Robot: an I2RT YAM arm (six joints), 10 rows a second.
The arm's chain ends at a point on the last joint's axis. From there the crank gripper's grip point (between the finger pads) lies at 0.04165 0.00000 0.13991 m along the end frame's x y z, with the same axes.
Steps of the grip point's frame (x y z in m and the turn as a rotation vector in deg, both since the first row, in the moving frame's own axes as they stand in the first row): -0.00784 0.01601 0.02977 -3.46 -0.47 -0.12; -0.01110 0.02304 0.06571 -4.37 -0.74 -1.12; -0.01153 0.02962 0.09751 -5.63 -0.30 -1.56; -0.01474 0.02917 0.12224 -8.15 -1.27 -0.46; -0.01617 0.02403 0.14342 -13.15 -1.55 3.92; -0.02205 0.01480 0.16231 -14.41 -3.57 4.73; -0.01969 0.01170 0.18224 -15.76 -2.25 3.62; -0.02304 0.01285 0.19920 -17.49 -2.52 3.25; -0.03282 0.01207 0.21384 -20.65 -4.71 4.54; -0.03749 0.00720 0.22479 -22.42 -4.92 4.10; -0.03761 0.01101 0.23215 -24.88 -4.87 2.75
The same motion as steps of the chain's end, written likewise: -0.00670 0.00764 0.02969 -3.46 -0.47 -0.12; -0.00939 0.01316 0.06556 -4.37 -0.74 -1.12; -0.01097 0.01701 0.09791 -5.63 -0.30 -1.56; -0.01172 0.00959 0.12274 -8.15 -1.27 -0.46; -0.01122 -0.01059 0.14635 -13.15 -1.55 3.92; -0.01177 -0.02332 0.16484 -14.41 -3.57 4.73; -0.01295 -0.02891 0.18635 -15.76 -2.25 3.62; -0.01568 -0.03159 0.20436 -17.49 -2.52 3.25; -0.01935 -0.04054 0.22053 -20.65 -4.71 4.54; -0.02362 -0.04921 0.23296 -22.42 -4.92 4.10; -0.02448 -0.05017 0.24262 -24.88 -4.87 2.75
